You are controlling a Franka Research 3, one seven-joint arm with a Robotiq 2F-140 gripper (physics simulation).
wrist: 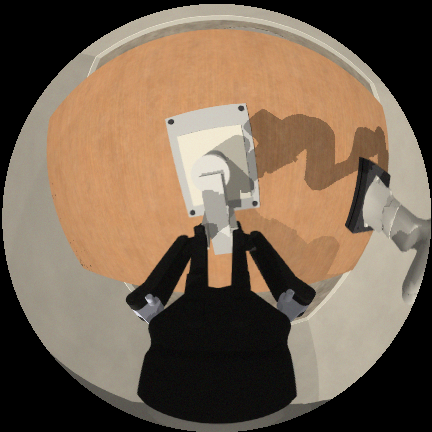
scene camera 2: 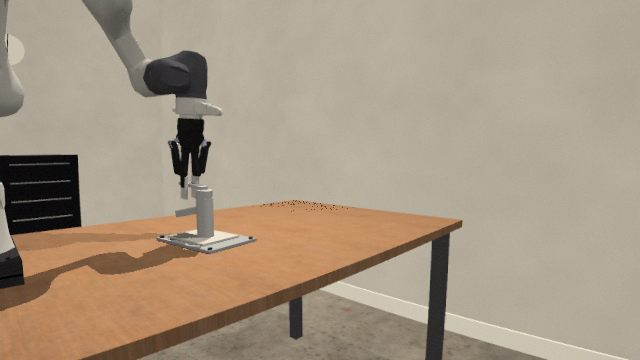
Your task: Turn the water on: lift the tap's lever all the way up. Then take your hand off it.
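A grey tap [scene camera 2: 205, 215] [wrist: 210, 165] stands upright on a pale square base plate [scene camera 2: 245, 240] [wrist: 206, 115] on the table. Its short spout [scene camera 2: 185, 212] points left in the scene view. The flat lever [scene camera 2: 199, 186] [wrist: 215, 202] at the top of the tap looks about level in the scene view. My gripper [scene camera 2: 190, 187] [wrist: 219, 216] points down and is shut on the lever, with one grey finger pad on each side of it. The lever's far end shows between the fingers in the wrist view. The pads hide part of the lever in the scene view.
The wooden table [scene camera 2: 300, 250] [wrist: 125, 100] bears the tap's plate. A robot arm's base [scene camera 2: 11, 272] [wrist: 367, 200] stands at the left in the scene view and the right in the wrist view. A black drawer cabinet [scene camera 2: 42, 172] stands behind the table.
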